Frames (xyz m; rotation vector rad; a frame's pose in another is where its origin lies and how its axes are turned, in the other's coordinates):
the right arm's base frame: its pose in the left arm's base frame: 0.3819 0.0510 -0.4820 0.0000 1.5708 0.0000
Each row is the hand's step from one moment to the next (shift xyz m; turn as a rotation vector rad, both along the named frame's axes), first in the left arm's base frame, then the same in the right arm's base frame.
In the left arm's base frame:
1: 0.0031 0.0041 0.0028 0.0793 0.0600 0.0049
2: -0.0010 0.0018 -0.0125 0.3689 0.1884 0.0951
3: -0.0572 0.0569 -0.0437 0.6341 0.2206 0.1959
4: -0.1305 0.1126 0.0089 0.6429 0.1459 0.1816
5: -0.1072 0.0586 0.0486 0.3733 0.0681 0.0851
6: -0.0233 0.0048 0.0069 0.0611 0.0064 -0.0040
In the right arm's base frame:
1: -0.0028 0.0041 0.0031 -0.0049 0.0600 0.0793
2: 0.0125 0.0018 -0.0010 -0.0951 0.1884 0.3689
3: 0.0437 0.0569 -0.0572 -0.1959 0.2206 0.6341
4: -0.0089 0.1126 -0.1305 -0.1816 0.1459 0.6429
5: -0.0486 0.0586 -0.1072 -0.0851 0.0681 0.3733
6: -0.0069 0.0048 -0.0233 0.0040 0.0064 0.0611

